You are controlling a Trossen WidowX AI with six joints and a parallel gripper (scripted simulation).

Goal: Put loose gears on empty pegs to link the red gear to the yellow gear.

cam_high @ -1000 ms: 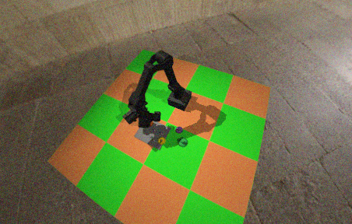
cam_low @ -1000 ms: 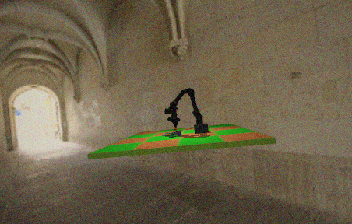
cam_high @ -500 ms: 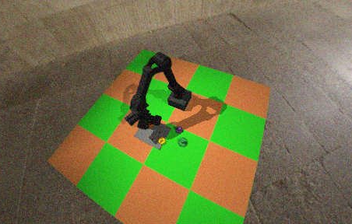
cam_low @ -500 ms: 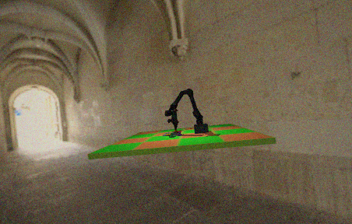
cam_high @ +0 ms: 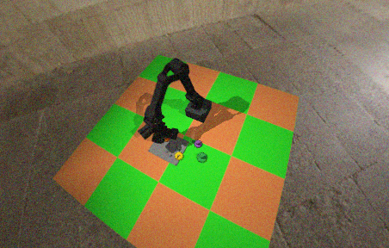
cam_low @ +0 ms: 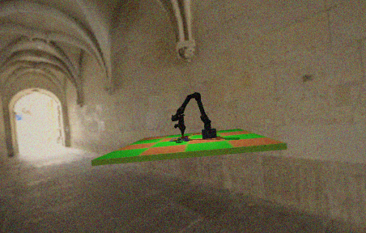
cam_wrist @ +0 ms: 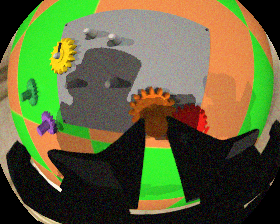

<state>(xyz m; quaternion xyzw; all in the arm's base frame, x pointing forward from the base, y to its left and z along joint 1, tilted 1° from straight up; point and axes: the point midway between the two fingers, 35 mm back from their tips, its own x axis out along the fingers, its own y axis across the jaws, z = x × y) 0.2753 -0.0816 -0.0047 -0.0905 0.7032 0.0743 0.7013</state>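
My gripper tip is now 1 cm above the orange gear. From my gripper tip the other things lie so: purple gear: 20 cm to the left, 6 cm behind, 2 cm below; then red gear: 5 cm to the right, 2 cm below, 2 cm behind; then dark green gear: 26 cm to the left, 2 cm below.
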